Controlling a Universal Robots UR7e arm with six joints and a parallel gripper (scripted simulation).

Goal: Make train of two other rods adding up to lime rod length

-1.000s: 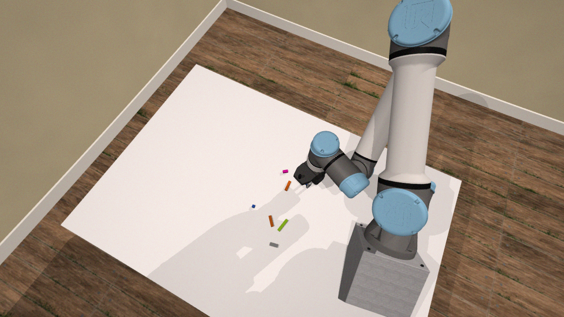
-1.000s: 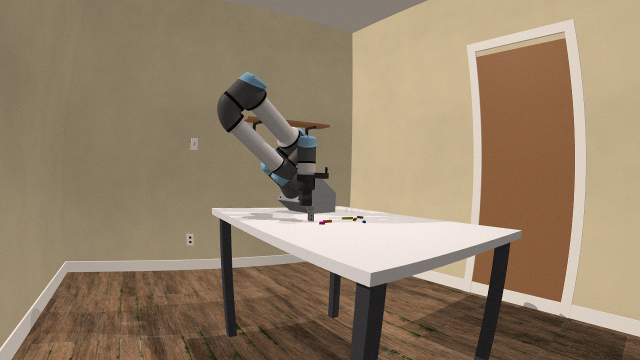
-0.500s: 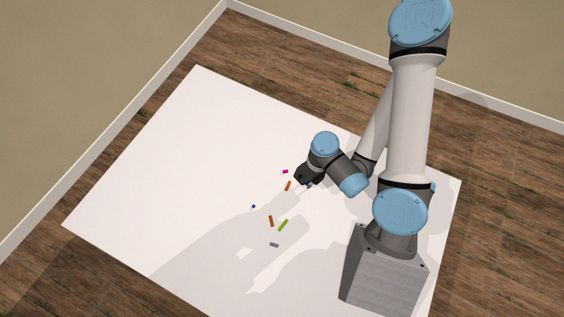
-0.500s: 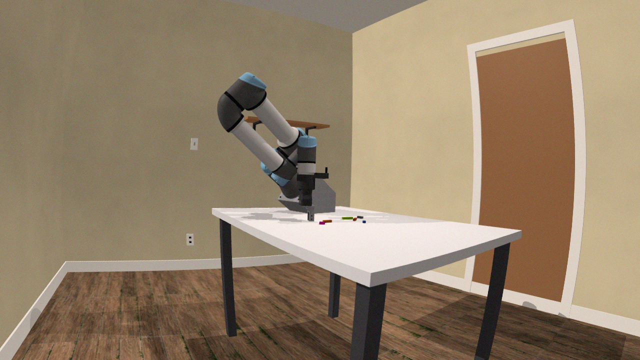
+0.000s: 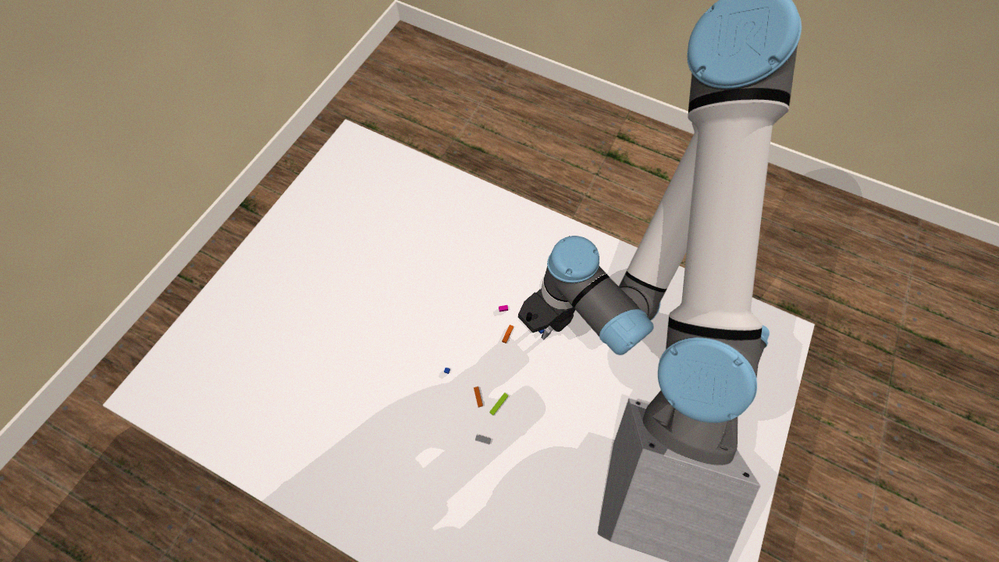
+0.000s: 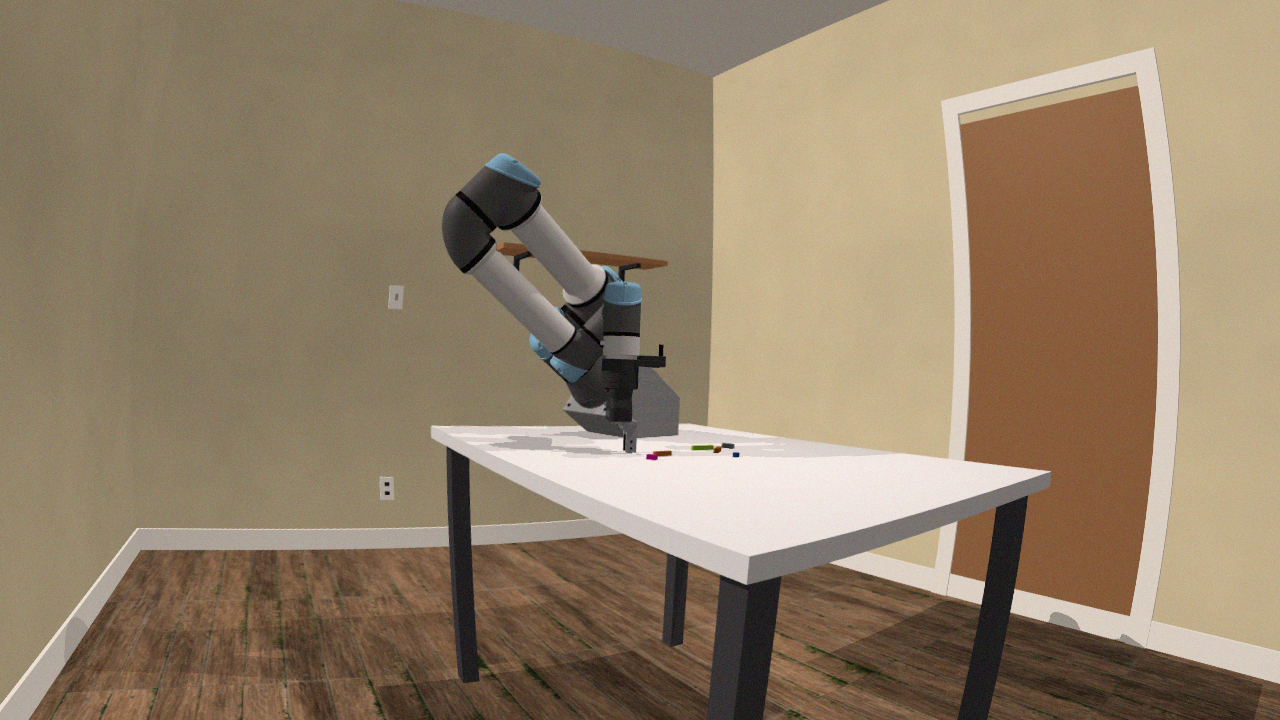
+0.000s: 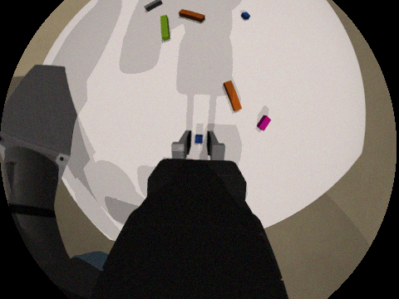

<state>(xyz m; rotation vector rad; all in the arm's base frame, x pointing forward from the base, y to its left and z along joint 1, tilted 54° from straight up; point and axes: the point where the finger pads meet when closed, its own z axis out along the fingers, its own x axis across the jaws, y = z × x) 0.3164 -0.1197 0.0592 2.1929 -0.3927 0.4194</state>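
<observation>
Now: the magenta rod 10 cm ahead of my hand, 2 cm below it and 1 cm to the right of it. Round my hand: lime rod 18 cm to the left, 2 cm below, 2 cm ahead; grey rod 26 cm to the left, 3 cm ahead, 2 cm below.
</observation>
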